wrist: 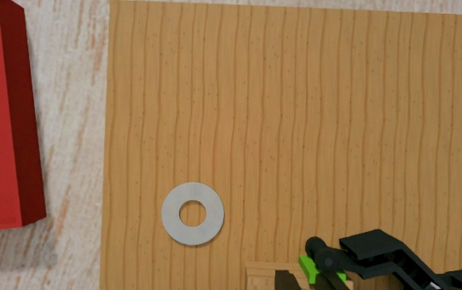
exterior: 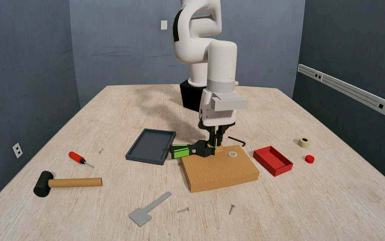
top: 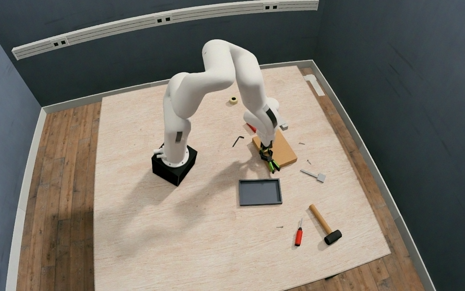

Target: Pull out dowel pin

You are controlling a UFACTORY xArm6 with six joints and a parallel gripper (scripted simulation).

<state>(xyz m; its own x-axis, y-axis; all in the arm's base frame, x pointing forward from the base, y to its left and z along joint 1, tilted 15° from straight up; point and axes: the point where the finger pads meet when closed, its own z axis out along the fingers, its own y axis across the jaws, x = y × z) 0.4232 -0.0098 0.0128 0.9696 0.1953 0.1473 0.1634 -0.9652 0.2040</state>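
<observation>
My hand is 2 cm above the dowel pin. Also, from my hand: small wooden block: 4 cm below; hex key: 9 cm behind, 12 cm to the left, 8 cm below; washer: 2 cm ahead, 5 cm to the left, 5 cm below.
</observation>
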